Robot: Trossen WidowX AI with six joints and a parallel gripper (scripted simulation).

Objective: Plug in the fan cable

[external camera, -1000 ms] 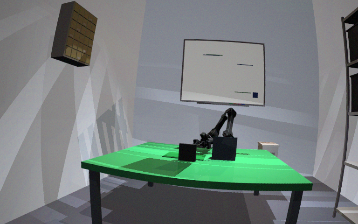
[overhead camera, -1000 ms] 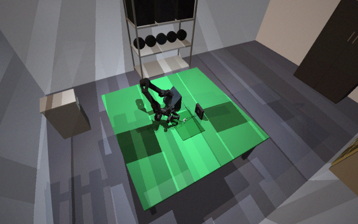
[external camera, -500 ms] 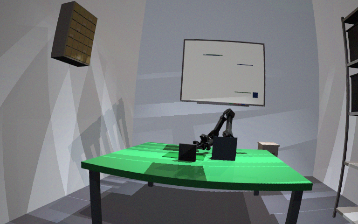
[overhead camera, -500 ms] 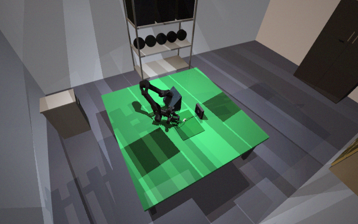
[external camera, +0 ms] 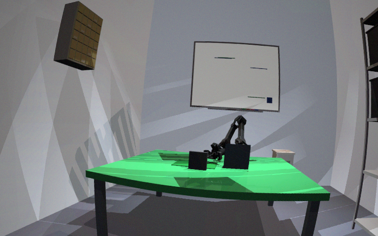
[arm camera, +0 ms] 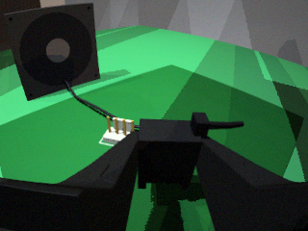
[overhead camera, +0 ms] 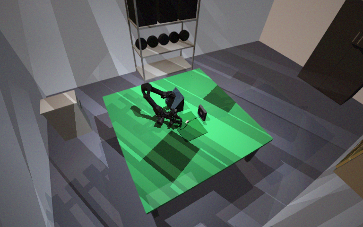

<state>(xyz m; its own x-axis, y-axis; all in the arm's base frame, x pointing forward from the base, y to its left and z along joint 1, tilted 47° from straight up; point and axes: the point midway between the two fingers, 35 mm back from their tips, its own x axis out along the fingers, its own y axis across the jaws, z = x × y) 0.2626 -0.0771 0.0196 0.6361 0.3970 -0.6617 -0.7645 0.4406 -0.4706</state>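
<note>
My gripper tip is 5 cm short of the dark green board, 6 cm to the right of it and 6 cm above it. Also, from my gripper tip: fan plug 1 cm below; black fan 22 cm to the left, 1 cm above.
</note>
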